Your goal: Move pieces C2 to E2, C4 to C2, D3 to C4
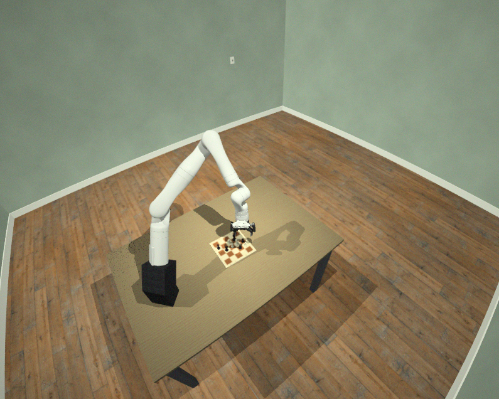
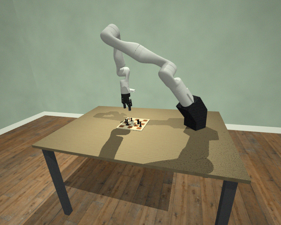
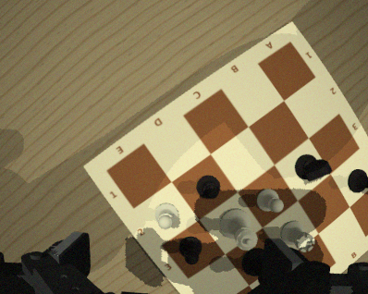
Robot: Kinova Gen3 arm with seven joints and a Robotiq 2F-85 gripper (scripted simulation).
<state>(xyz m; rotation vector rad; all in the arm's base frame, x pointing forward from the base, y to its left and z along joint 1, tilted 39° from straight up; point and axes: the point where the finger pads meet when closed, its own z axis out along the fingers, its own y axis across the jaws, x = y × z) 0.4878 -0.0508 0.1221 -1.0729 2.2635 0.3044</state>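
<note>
My gripper is now 120 mm above the chessboard, 70 mm past it and 30 mm to the right of it. The rest, counted from my hand: black knight (110 mm behind, 100 mm below, 30 mm to the left).
</note>
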